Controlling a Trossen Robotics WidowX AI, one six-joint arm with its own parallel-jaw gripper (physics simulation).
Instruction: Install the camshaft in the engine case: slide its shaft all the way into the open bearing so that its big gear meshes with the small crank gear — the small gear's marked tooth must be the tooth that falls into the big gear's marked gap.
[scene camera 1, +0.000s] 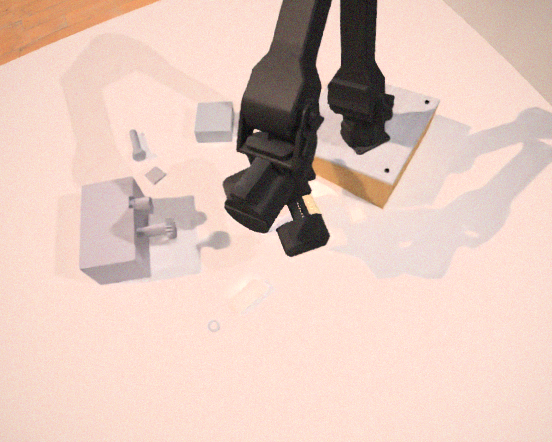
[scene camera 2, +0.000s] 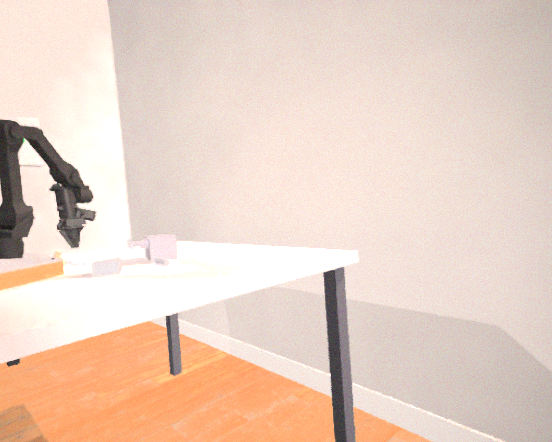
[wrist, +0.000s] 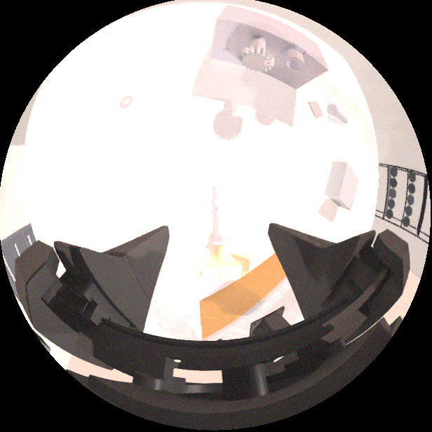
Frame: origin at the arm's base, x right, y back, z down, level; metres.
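Where they show: gripper, fingertip midpoint: (scene camera 1: 280, 212) (scene camera 2: 75, 248); arm's base, origin of the base link: (scene camera 1: 364, 135) (scene camera 2: 7, 256).
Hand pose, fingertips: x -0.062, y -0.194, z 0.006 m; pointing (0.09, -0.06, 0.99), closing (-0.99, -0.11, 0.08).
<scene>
Things, the pixels of their top centre, and the offset from my fingertips. "spot": a spot on its surface instead.
- engine case, middle of its top: (scene camera 1: 124, 217) (scene camera 2: 150, 236) dx +0.100, dy -0.224, dz -0.016 m
- small crank gear, middle of its top: (scene camera 1: 168, 223) dx +0.058, dy -0.164, dz -0.013 m
- open bearing, surface spot: (scene camera 1: 143, 203) spot: dx +0.112, dy -0.189, dz -0.010 m
- yellow gear end, surface spot: (scene camera 1: 311, 204) spot: dx -0.008, dy +0.051, dz +0.004 m
- grey block, middle of its top: (scene camera 1: 213, 116) (scene camera 2: 107, 261) dx +0.255, dy -0.013, dz +0.030 m
- peg, middle of its top: (scene camera 1: 133, 139) dx +0.289, dy -0.169, dz +0.042 m
- small square tile, middle of its top: (scene camera 1: 154, 174) dx +0.209, dy -0.159, dz +0.063 m
- small ring, middle of its top: (scene camera 1: 213, 325) dx -0.098, dy -0.169, dz +0.064 m
The engine case (scene camera 1: 107, 225) (scene camera 2: 163, 247) stands away from the arm's base. The small crank gear (scene camera 1: 171, 228) (wrist: 257, 60) sits on a stub on its face, with a dark mark visible in the wrist view. Beside it is the open bearing (scene camera 1: 143, 203) (wrist: 294, 62). The camshaft, with a pale shaft (wrist: 216, 220) and a yellow gear end (scene camera 1: 311, 204) (wrist: 220, 269), lies with its shaft toward the case; its marked gap cannot be made out. My gripper (scene camera 1: 297, 212) (scene camera 2: 74, 246) (wrist: 219, 230) is open, above the camshaft, pointing down. The arm partly hides both in scene camera 1.
A grey block (scene camera 1: 214, 120) (scene camera 2: 106, 266) (wrist: 341, 182), a peg (scene camera 1: 137, 145) (wrist: 337, 114) and a small square tile (scene camera 1: 155, 175) (wrist: 315, 109) lie on one side. A small ring (scene camera 1: 209, 326) (wrist: 122, 104) lies on the other. The arm's base stands on an orange-sided board (scene camera 1: 365, 186) (scene camera 2: 35, 274) (wrist: 235, 297).
</scene>
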